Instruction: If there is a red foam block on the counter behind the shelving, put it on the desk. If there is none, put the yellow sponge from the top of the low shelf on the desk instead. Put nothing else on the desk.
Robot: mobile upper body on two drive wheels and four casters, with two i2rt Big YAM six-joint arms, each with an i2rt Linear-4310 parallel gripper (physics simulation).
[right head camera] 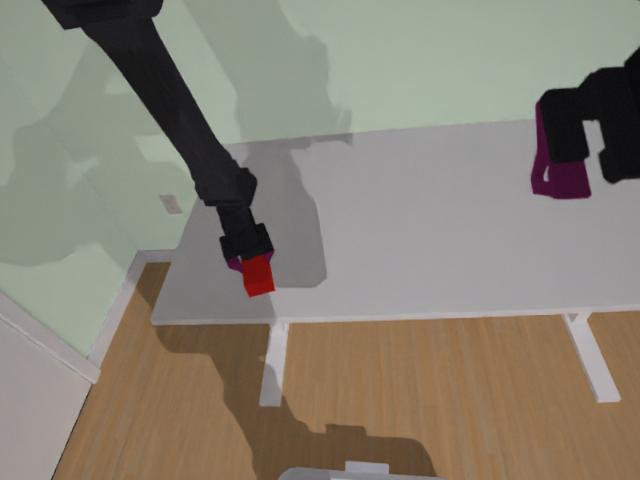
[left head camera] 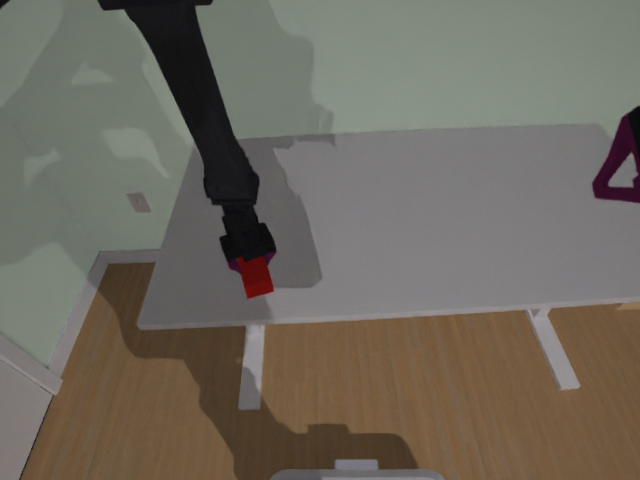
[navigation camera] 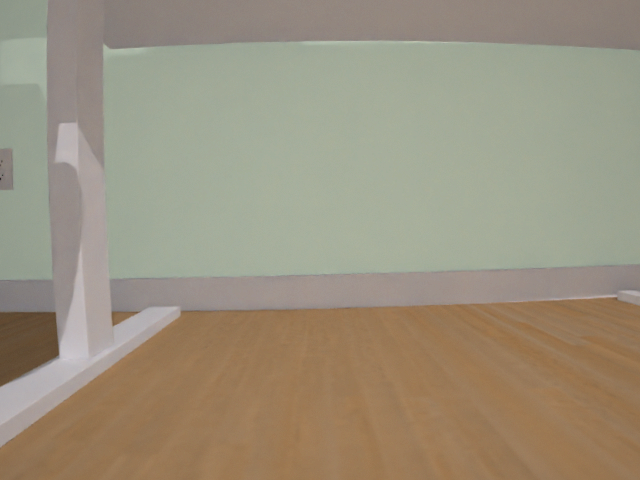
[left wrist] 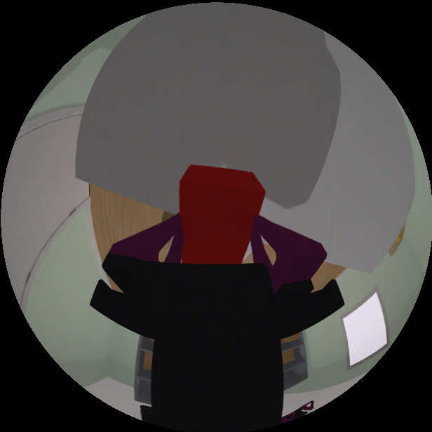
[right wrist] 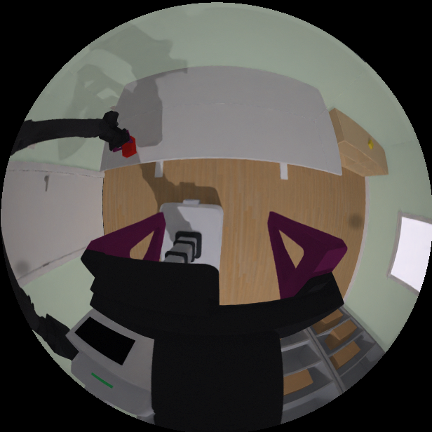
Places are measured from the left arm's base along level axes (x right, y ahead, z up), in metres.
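Pixels of known places: left gripper, fingertip midpoint: (right head camera: 256, 267) (left head camera: 253, 268); right gripper, fingertip midpoint: (right head camera: 595, 182).
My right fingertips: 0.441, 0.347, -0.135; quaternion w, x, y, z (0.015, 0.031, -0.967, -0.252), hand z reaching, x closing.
Behind a point stands the place of what it marks, as x, y, z.
The red foam block (left head camera: 256, 279) @[-0.003, 0.582, -0.584] (right head camera: 257, 279) @[0.000, 0.580, -0.584] (left wrist: 218, 220) (right wrist: 129, 147) is between the fingers of my left gripper (left head camera: 253, 262) @[-0.016, 0.623, -0.597] (right head camera: 253, 260) @[-0.016, 0.623, -0.597] (left wrist: 216, 217), which is shut on it. They are over the left part of the grey desk (left head camera: 413, 217) @[0.395, 0.871, -0.689] (right head camera: 413, 217) @[0.361, 0.869, -0.689] (left wrist: 210, 75) (right wrist: 225, 120), near its front edge; I cannot tell whether the block touches the top. My right gripper (right wrist: 216, 217) is open, with no object between its fingers. The yellow sponge (right wrist: 370, 144) is on top of the low shelf (right wrist: 350, 132), right of the desk in the right wrist view.
White desk legs (left head camera: 251, 366) (right head camera: 273, 366) (navigation camera: 93, 206) @[-0.156, 0.917, -1.146] stand under the desk. My base (right wrist: 212, 220) is in front of it. Grey shelving (right wrist: 322, 365) with brown boxes shows at the lower right of the right wrist view. A green wall (left head camera: 439, 67) @[0.529, 1.360, -0.471] (navigation camera: 336, 155) @[0.245, 1.349, -1.007] rises behind the desk.
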